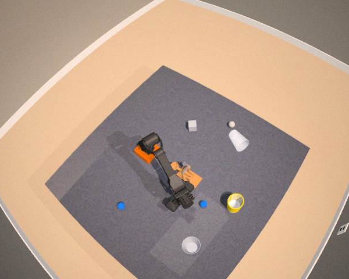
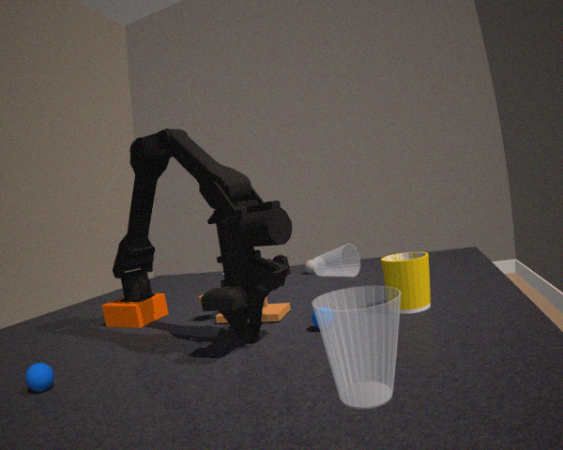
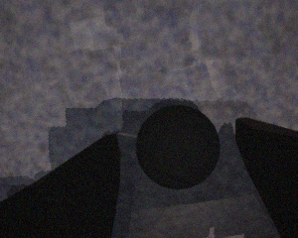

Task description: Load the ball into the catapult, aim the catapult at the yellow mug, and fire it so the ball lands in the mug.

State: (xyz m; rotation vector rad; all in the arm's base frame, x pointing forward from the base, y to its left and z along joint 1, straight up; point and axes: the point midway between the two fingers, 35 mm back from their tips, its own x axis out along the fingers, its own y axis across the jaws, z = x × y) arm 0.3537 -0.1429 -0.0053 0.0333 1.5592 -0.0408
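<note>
Now: gripper tip 160 mm to the right of the wooden catapult, 90 mm past it and 40 mm below it. Also, from my gripper tip: blue ball 260 mm behind, 240 mm to the right, 10 mm above; then black ball right at my gripper tip; then yellow mug 270 mm ahead, 140 mm to the left, 20 mm above.
</note>
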